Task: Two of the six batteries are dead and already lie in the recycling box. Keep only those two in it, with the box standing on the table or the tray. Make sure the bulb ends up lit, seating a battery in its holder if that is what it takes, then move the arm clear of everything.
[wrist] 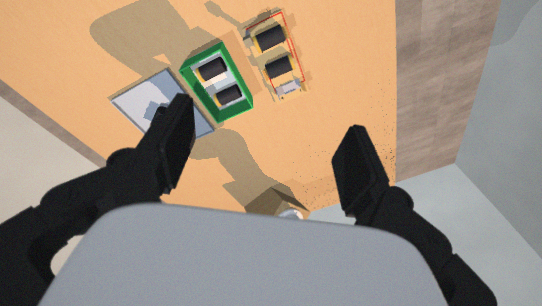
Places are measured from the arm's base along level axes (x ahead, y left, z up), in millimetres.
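Pixels of known places: gripper, fingertip midpoint: (pixel 270 130).
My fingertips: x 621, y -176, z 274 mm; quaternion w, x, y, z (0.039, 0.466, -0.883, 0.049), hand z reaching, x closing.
Behind a point stands the place of what it marks.
My gripper (pixel 270 130) @[z 274, x 621, y -176 mm] is open and empty, high above the table, its two black fingers wide apart. A green recycling box (pixel 235 114) @[z -74, x 449, y -43 mm] stands upright at the upper middle and holds two dark batteries, one (pixel 212 69) @[z -95, x 561, y -49 mm] above the other (pixel 228 95) @[z -95, x 491, y -47 mm]. To its right is a holder (pixel 288 90) @[z -120, x 425, y -181 mm] with a red outline. Two dark batteries with yellow ends, one (pixel 270 38) @[z -86, x 567, y -189 mm] and another (pixel 279 66) @[z -87, x 506, y -184 mm], lie in its bays, and the bay at its lower end shows no battery. The lit or unlit state of the bulb cannot be told in this view.
A grey-blue tray (pixel 205 131) @[z -128, x 409, y 81 mm] lies at the box's left, partly behind the left finger. A brown angular object (pixel 272 201) @[z -62, x 73, y 21 mm] with a pale round part (pixel 291 214) @[z -10, x 37, y -31 mm] is partly hidden by the gripper body at the lower middle. The wooden table edge (pixel 425 90) runs down the right.
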